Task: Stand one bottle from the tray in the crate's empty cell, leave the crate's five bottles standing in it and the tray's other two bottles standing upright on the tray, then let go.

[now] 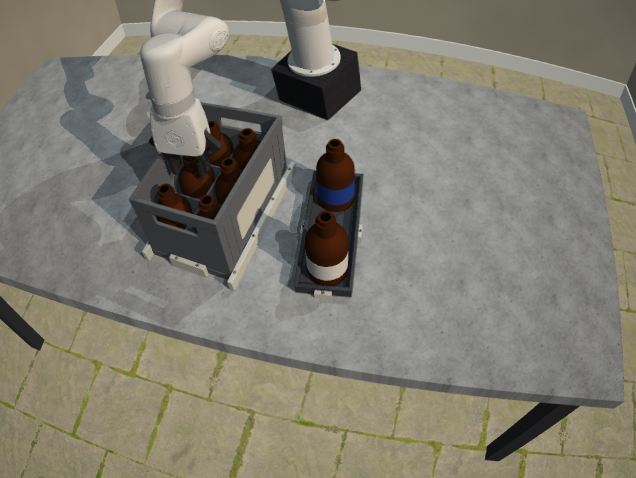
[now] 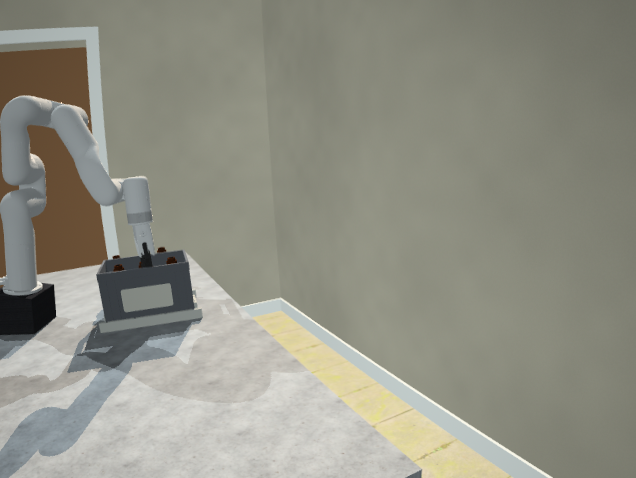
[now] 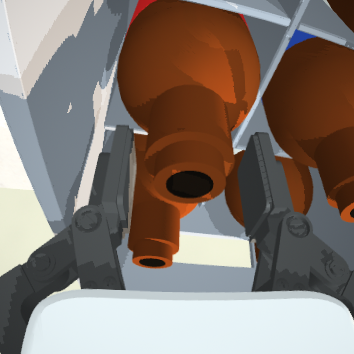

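My gripper is open, low over the crate. Its fingers stand apart on both sides of the neck of a brown bottle with a red label, with gaps at both sides. That bottle stands in the middle cell of the crate's far-left row. Other brown bottles stand in the crate's other cells; their bases are hidden. On the tray, a blue-label bottle stands at the back and a white-label bottle at the front, both upright.
The crate's high walls rise around the bottles, and pale strips lie along its foot on the grey table. Neighbouring bottles are close to my fingers. The black arm base stands behind the tray.
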